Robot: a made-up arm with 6 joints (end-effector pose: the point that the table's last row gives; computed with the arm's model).
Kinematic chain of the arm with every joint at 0, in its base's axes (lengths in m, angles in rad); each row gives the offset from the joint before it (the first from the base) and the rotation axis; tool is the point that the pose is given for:
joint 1: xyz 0 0 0.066 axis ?
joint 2: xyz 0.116 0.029 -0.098 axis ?
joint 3: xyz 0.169 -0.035 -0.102 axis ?
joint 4: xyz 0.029 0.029 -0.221 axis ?
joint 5: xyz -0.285 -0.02 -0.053 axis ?
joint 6: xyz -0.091 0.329 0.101 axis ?
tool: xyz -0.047 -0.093 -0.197
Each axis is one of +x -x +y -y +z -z.
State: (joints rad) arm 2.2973 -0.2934 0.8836 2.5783 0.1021 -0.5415
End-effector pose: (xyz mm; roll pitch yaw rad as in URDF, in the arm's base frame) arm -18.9 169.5 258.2 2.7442 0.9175 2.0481
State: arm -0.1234 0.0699 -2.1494 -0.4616 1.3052 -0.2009
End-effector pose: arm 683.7 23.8 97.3 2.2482 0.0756 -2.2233
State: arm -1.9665 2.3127 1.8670 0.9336 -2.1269 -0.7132
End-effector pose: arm -254.5 249.0 -469.4 -1.3604 -0.1668 -2.5787
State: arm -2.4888 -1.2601 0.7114 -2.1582 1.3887 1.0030
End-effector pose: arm -85.4 226.0 -48.0 2.2849 0.3742 -1.7241
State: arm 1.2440 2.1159 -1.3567 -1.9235 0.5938 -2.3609
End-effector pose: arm -7.8 1042.9 83.5 1.8762 0.3178 -0.6895
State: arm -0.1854 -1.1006 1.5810 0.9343 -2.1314 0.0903
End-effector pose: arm -168.9 286.6 130.0 0.6613 0.2126 0.6068
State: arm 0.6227 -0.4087 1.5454 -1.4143 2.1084 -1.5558
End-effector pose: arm 299.2 -20.1 -338.6 -0.4964 -0.5737 0.7291
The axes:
joint 1: +z
joint 2: +x
joint 3: +y
joint 4: +x
joint 5: -z
joint 6: -x

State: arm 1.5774 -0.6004 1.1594 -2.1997 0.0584 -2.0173
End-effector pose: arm 229.8 -483.0 90.9 -1.1570 0.8615 0.7535
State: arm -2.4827 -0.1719 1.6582 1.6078 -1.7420 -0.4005
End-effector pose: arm 243.2 -166.0 412.6 1.7956 -0.0889 -2.5044
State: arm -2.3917 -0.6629 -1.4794 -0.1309 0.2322 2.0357
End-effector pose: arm -256.3 -140.1 -522.4 2.6554 -1.1347 -0.9608
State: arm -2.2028 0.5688 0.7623 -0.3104 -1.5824 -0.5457
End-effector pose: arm 72.3 421.4 -81.7 1.2057 -0.3400 -0.3972
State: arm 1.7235 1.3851 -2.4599 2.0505 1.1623 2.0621
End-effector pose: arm -107.0 473.9 -327.5 1.2321 -0.6177 0.4063
